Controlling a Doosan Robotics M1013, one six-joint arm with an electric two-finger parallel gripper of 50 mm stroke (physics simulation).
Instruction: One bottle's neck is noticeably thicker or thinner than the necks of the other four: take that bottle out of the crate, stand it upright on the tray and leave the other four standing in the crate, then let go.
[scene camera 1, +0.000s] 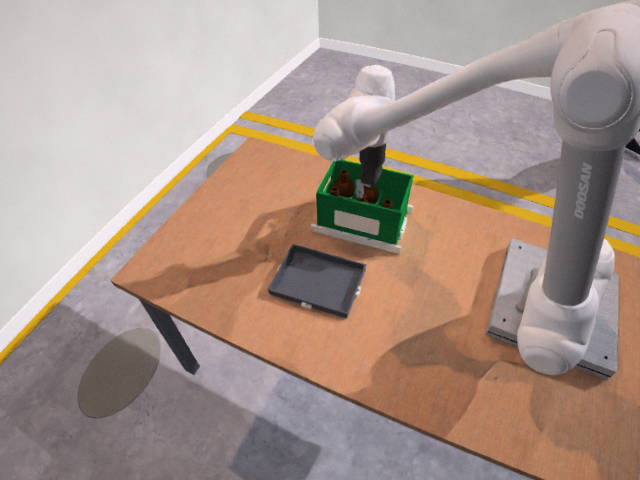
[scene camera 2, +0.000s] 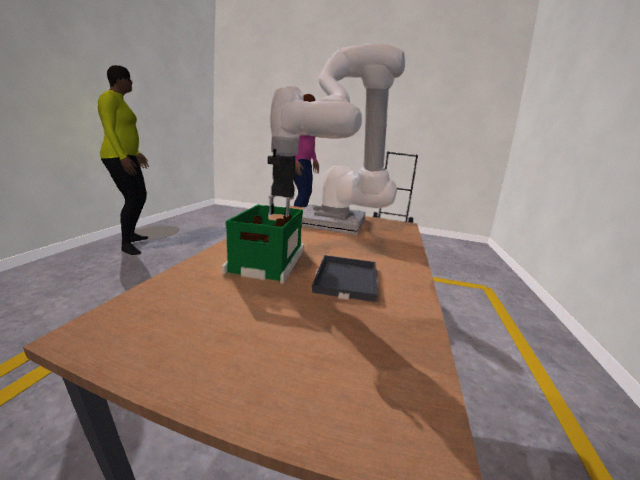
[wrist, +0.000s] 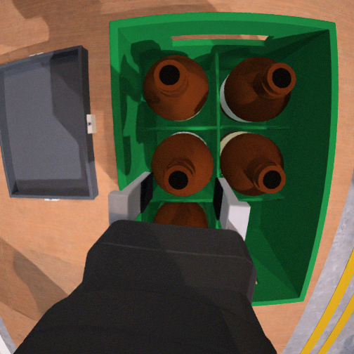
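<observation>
A green crate holds brown bottles in two columns. In the wrist view, a top-left bottle, a top-right bottle, a middle-left bottle and a middle-right bottle show their mouths. A bottom-left bottle is mostly hidden by the gripper. The bottom-right compartment holds no bottle. I cannot tell which neck differs. My gripper is open and empty, its fingers spread either side of the middle-left bottle's neck. The dark grey tray is empty.
White strips edge the crate's foot on the wooden table. The crate's walls and dividers surround the bottles. The robot's base plate is at the right. A person in yellow and one in pink stand beyond the table.
</observation>
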